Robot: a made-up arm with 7 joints. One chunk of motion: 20 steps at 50 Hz.
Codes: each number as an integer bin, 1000 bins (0 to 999) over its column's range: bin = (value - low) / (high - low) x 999, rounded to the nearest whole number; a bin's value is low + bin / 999 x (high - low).
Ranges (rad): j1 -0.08..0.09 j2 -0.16..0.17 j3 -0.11..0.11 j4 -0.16..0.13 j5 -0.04..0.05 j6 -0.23..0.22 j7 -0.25..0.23
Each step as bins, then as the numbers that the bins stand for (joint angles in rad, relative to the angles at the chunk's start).
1 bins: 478 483 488 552 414 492 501
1 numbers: 0.0013 -0.0005 -0.0025 0.0002 -0.0027 -0.0084 -0.0093
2 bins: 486 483 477 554 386 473 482
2 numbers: 0.0027 -0.0005 -0.0050 0.0008 -0.0052 -0.0169 -0.0184
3 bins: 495 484 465 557 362 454 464
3 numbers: 0.0042 -0.0001 -0.0076 0.0017 -0.0074 -0.0255 -0.0271
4 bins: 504 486 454 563 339 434 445
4 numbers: 0.0058 0.0005 -0.0100 0.0034 -0.0095 -0.0345 -0.0362
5 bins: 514 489 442 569 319 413 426
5 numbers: 0.0075 0.0015 -0.0127 0.0052 -0.0113 -0.0440 -0.0453
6 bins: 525 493 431 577 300 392 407
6 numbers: 0.0093 0.0029 -0.0151 0.0075 -0.0130 -0.0534 -0.0544
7 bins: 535 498 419 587 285 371 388
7 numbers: 0.0110 0.0045 -0.0177 0.0104 -0.0143 -0.0629 -0.0636
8 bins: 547 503 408 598 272 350 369
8 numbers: 0.0131 0.0062 -0.0202 0.0136 -0.0155 -0.0723 -0.0727
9 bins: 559 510 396 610 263 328 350
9 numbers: 0.0151 0.0085 -0.0228 0.0171 -0.0163 -0.0823 -0.0818
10 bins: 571 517 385 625 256 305 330
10 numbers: 0.0172 0.0108 -0.0252 0.0214 -0.0169 -0.0926 -0.0914
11 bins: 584 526 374 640 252 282 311
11 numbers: 0.0194 0.0138 -0.0276 0.0258 -0.0173 -0.1030 -0.1006
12 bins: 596 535 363 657 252 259 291
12 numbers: 0.0214 0.0167 -0.0301 0.0307 -0.0173 -0.1133 -0.1102
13 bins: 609 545 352 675 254 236 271
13 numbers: 0.0236 0.0200 -0.0325 0.0359 -0.0171 -0.1237 -0.1198
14 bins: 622 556 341 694 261 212 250
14 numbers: 0.0258 0.0237 -0.0349 0.0415 -0.0165 -0.1345 -0.1299
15 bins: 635 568 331 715 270 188 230
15 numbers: 0.0281 0.0276 -0.0371 0.0476 -0.0157 -0.1453 -0.1395
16 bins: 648 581 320 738 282 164 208
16 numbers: 0.0303 0.0319 -0.0395 0.0542 -0.0146 -0.1561 -0.1501
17 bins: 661 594 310 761 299 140 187
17 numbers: 0.0325 0.0362 -0.0417 0.0609 -0.0131 -0.1669 -0.1602
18 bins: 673 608 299 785 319 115 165
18 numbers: 0.0345 0.0408 -0.0442 0.0679 -0.0113 -0.1782 -0.1707
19 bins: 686 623 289 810 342 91 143
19 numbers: 0.0367 0.0458 -0.0464 0.0751 -0.0092 -0.1890 -0.1813
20 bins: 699 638 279 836 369 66 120
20 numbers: 0.0389 0.0508 -0.0486 0.0827 -0.0068 -0.2003 -0.1923
